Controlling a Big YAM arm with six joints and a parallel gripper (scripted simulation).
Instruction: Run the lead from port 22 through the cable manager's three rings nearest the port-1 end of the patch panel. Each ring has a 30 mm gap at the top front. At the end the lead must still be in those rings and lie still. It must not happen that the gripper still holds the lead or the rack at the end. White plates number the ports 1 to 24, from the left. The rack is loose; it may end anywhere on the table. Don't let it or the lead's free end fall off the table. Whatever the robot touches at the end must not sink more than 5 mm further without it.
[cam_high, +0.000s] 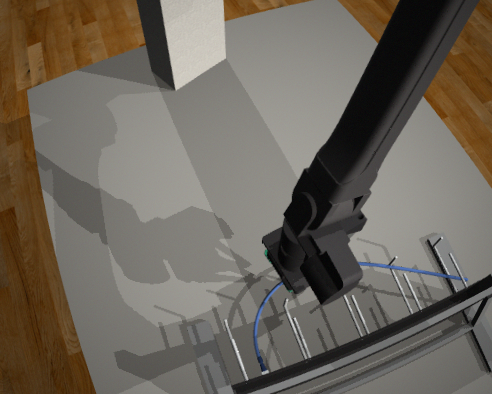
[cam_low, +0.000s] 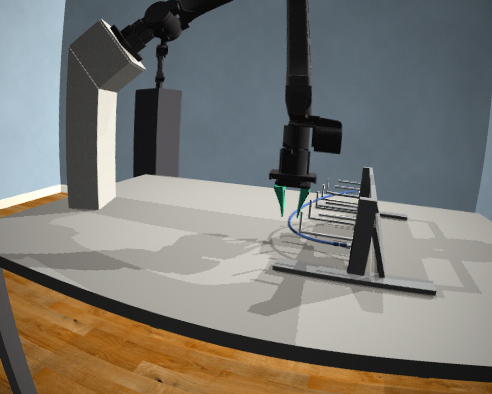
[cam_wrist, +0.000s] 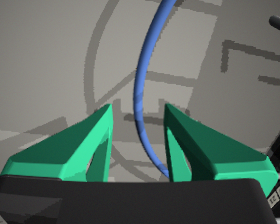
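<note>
My hand is 150 mm short of the patch panel rack, 100 mm to the right of it and 20 mm below it.
</note>
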